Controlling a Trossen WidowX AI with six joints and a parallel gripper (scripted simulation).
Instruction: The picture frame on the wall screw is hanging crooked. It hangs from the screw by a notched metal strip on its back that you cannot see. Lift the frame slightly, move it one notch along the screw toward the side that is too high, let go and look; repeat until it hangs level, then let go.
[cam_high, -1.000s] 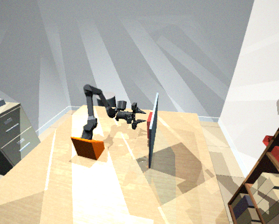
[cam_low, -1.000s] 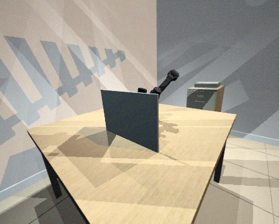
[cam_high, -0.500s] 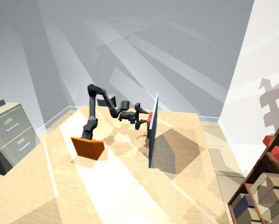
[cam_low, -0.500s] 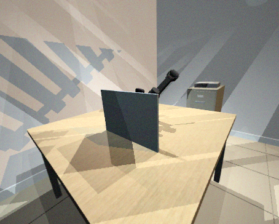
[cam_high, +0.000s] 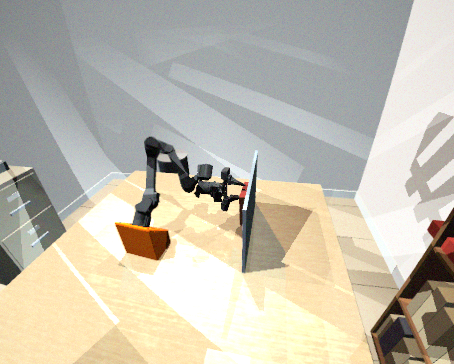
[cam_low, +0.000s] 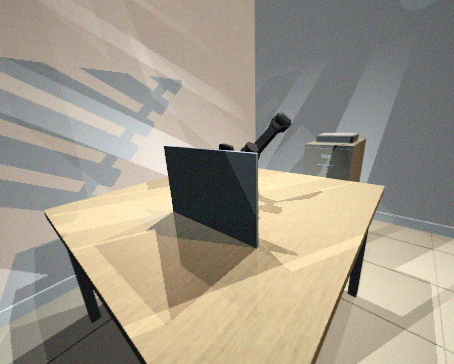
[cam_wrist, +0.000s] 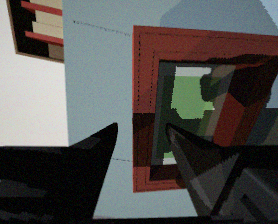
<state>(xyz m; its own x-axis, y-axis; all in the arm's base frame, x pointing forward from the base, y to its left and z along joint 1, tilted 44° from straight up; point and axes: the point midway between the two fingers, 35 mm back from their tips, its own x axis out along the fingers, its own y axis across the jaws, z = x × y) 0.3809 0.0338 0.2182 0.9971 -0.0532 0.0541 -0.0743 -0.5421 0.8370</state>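
My gripper tip is 10 mm short of the red picture frame, 10 mm to the left of it and 50 mm above it. The rest, counted from my gripper tip: pale blue wall panel 20 mm ahead, 10 mm to the right, 60 mm below.
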